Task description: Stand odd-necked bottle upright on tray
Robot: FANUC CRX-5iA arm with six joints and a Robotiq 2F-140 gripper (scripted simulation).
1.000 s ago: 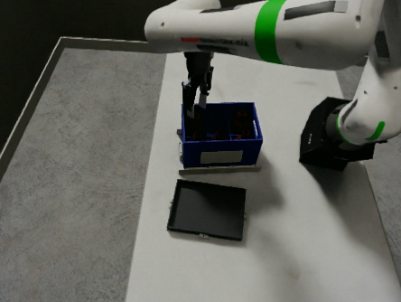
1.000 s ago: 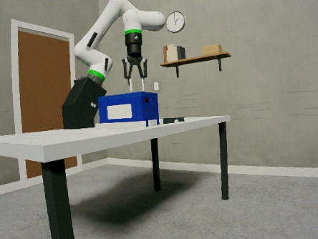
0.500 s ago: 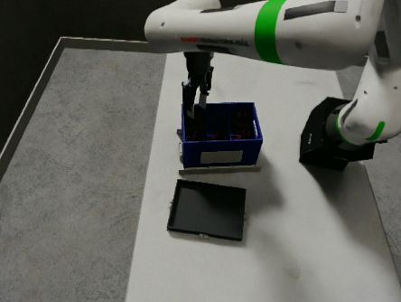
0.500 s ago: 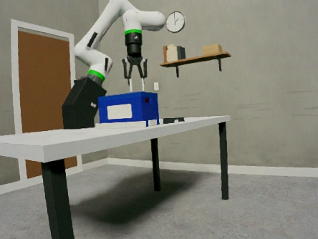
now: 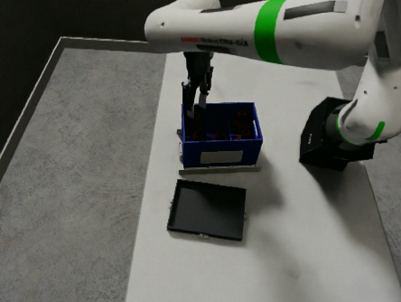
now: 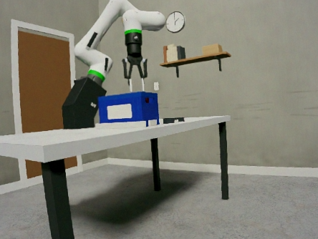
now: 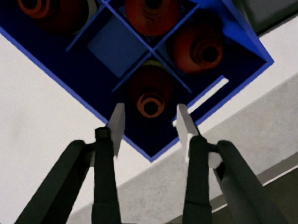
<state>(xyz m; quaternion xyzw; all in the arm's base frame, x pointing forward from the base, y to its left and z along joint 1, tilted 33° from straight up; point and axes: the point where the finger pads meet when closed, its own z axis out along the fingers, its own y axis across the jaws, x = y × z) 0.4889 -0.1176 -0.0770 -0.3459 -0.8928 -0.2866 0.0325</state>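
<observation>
The crate is 130 mm below my hand, 90 mm behind it and 40 mm to the left of it. From my hand the other things lie so: dark tray (300 mm to the left, 200 mm below, 50 mm behind).
</observation>
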